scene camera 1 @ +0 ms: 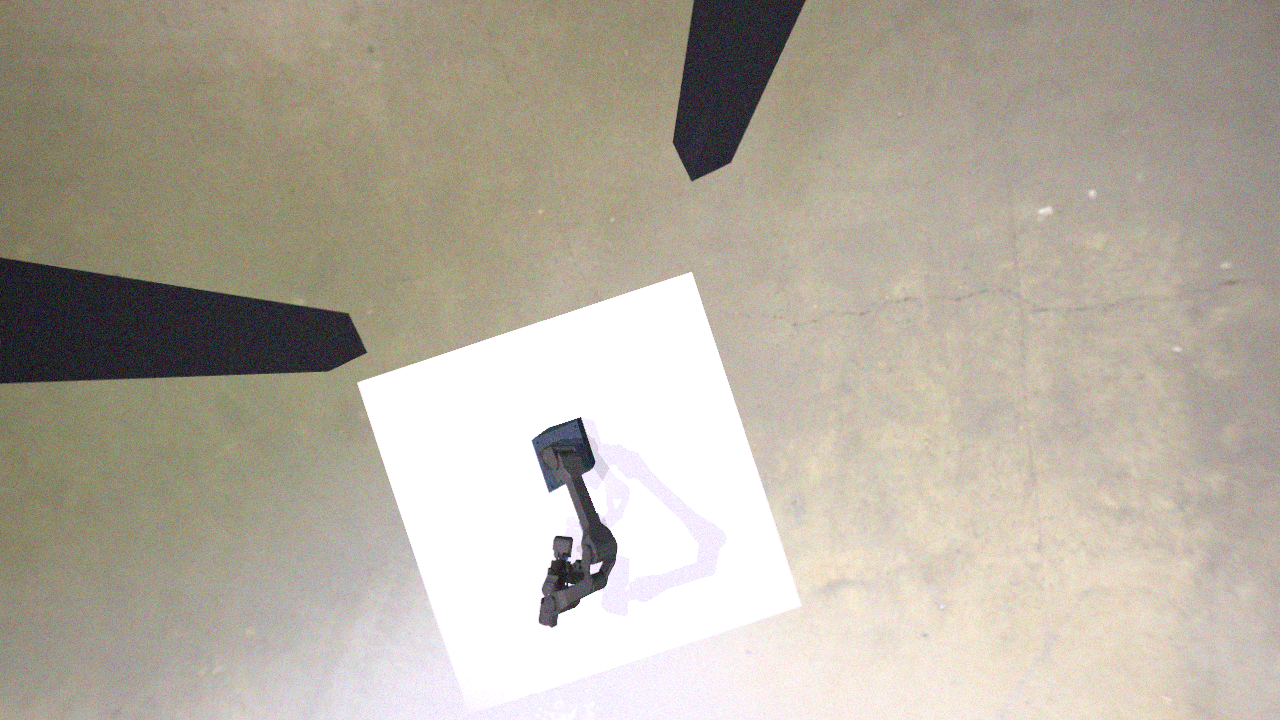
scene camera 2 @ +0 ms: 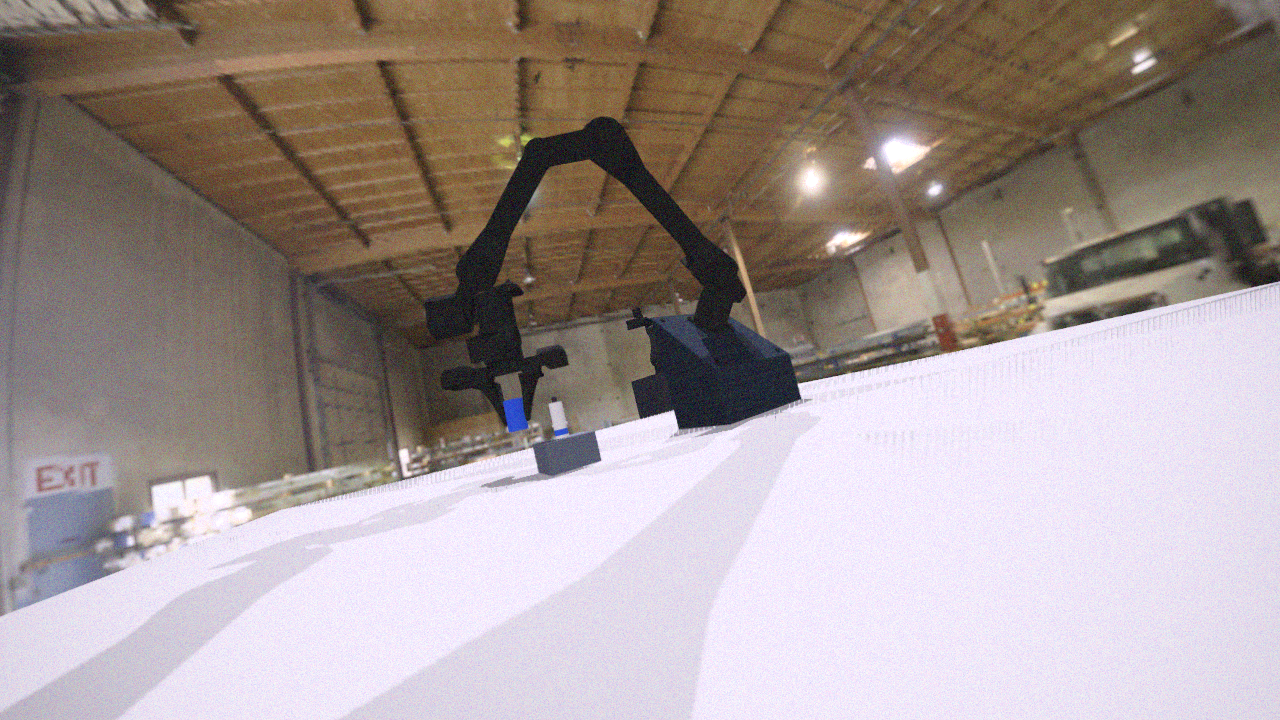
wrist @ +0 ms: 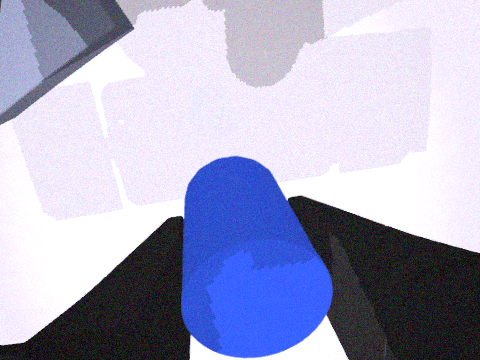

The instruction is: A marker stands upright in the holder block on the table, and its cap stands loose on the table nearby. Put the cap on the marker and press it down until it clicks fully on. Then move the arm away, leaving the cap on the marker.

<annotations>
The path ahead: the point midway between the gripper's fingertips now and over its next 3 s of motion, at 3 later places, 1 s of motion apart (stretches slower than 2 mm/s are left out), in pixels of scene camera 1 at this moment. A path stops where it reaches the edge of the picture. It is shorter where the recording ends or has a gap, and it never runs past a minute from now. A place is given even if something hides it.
The gripper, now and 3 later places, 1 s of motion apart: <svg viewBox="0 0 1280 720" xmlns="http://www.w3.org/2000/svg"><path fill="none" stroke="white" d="M565 551L582 544L587 538L588 532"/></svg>
</annotations>
